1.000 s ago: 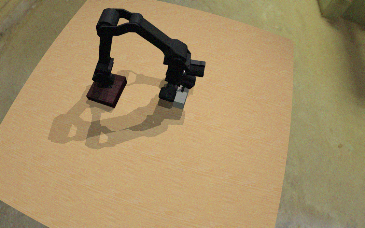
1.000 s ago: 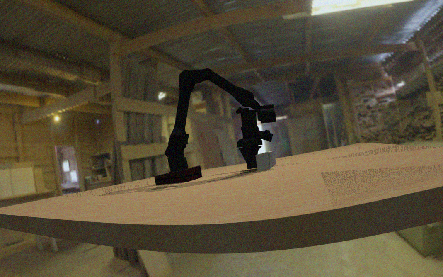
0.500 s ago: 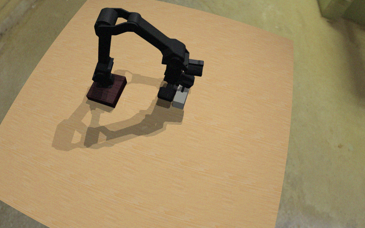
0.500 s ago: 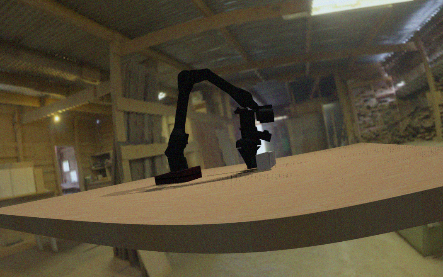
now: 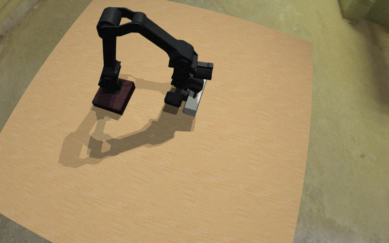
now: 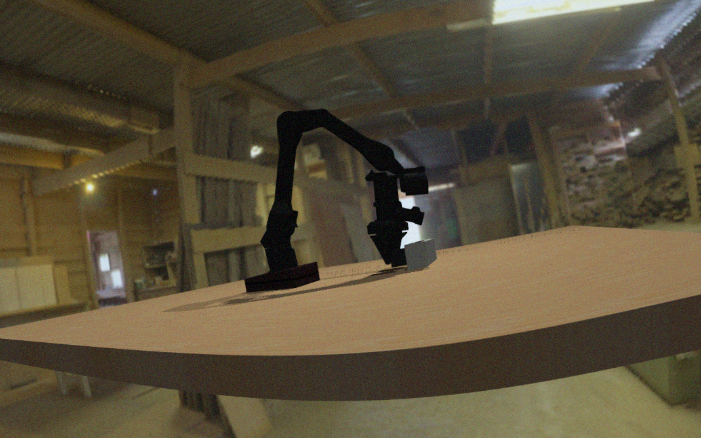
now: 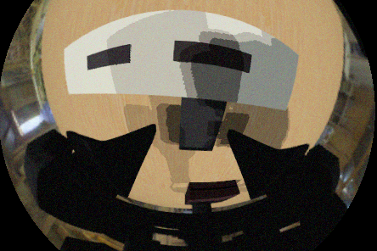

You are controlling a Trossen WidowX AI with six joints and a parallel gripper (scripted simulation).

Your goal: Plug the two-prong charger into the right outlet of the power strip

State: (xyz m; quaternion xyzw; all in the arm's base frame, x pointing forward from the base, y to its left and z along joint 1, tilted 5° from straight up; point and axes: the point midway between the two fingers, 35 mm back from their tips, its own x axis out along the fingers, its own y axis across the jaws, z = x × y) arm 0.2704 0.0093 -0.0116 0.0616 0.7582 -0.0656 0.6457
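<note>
My gripper tip is now 40 mm short of the black two-prong charger, 10 mm to the left of it and 10 mm below it.
</note>
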